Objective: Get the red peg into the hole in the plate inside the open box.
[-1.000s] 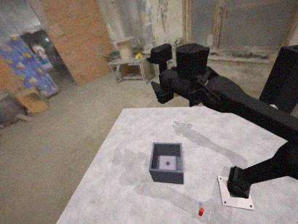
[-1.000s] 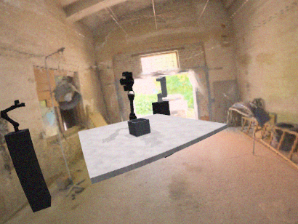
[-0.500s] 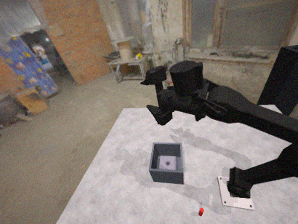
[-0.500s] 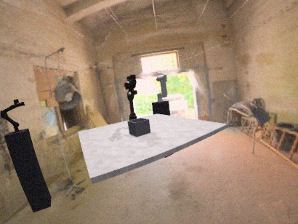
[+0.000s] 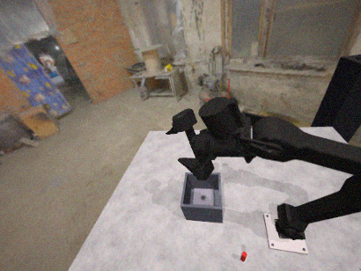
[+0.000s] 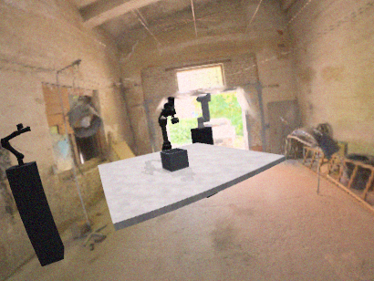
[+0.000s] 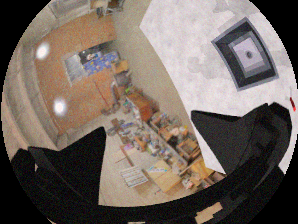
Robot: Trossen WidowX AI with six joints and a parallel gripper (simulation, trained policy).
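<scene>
Now: the red peg 200 mm behind my gripper tip, 170 mm to the left of it and 370 mm below it.
</scene>
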